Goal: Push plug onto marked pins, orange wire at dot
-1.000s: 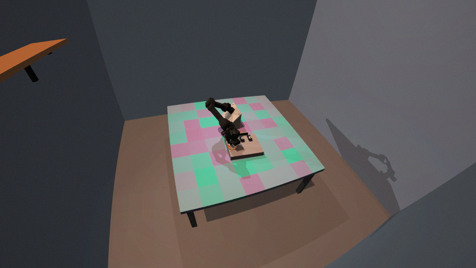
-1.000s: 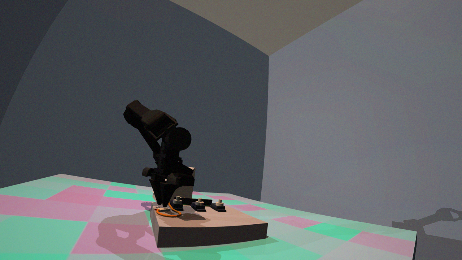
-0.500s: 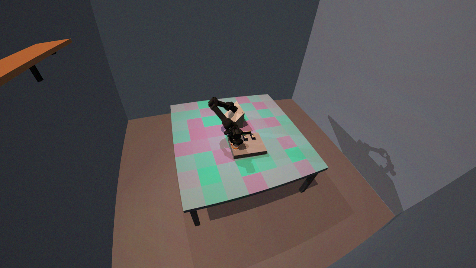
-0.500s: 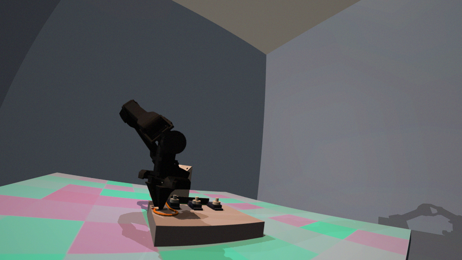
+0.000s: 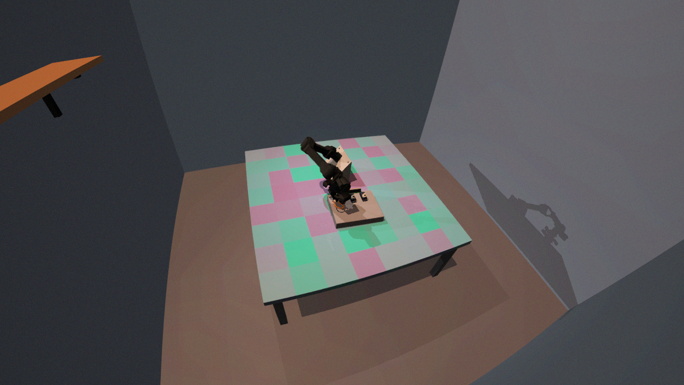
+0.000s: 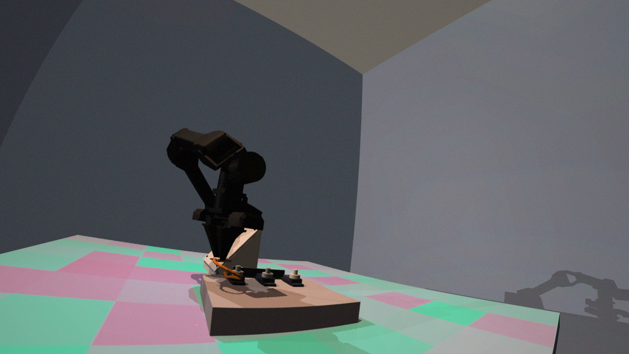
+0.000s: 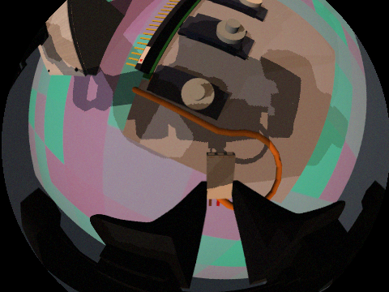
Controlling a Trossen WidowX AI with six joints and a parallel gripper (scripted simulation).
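Now: gripper tip 9 cm past the white band, 9 cm to the right of it and 3 cm above it. The rest, counted from my gripper tip: black pin strip 8 cm behind, 15 cm to the left, 4 cm below.
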